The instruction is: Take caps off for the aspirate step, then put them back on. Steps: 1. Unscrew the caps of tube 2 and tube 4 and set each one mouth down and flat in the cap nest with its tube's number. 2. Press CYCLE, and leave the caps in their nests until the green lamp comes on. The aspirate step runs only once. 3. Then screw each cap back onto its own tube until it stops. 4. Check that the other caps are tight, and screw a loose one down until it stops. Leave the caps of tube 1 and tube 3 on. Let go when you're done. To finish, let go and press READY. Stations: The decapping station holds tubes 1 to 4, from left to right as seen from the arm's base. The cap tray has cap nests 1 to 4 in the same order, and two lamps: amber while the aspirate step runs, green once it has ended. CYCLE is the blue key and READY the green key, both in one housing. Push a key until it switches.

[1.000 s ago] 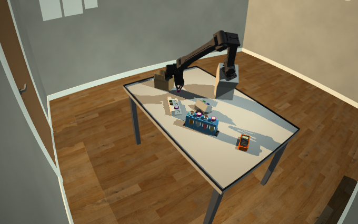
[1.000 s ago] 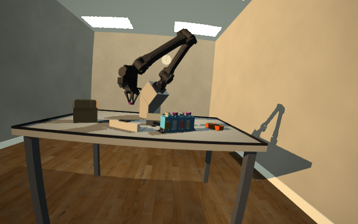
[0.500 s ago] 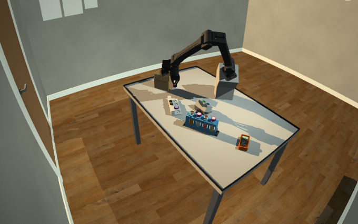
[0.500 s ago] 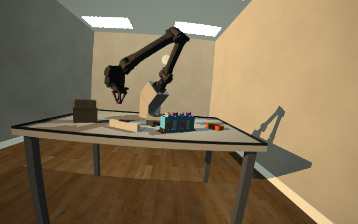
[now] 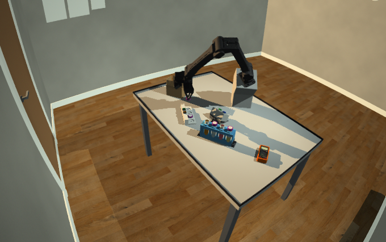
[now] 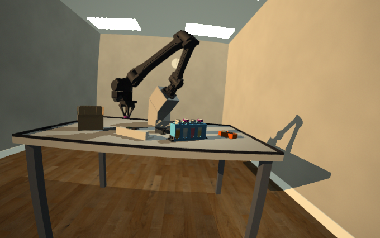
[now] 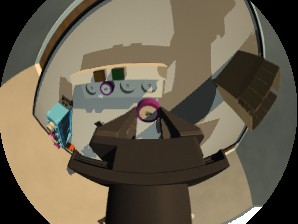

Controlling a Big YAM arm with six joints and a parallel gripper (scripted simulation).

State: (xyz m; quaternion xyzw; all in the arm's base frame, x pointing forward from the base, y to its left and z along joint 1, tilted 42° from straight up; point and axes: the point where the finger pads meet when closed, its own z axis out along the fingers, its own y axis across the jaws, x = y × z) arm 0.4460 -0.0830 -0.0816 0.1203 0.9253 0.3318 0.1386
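Right now the green ready key is 20 cm behind my hand, 15 cm to the left of it and 5 cm below it. Also, from my hand: blue cycle key: 21 cm behind, 19 cm to the left, 5 cm below; then beige key housing: 19 cm behind, 18 cm to the left, 6 cm below; then cardboard box: 27 cm to the right, 5 cm below, 2 cm ahead.
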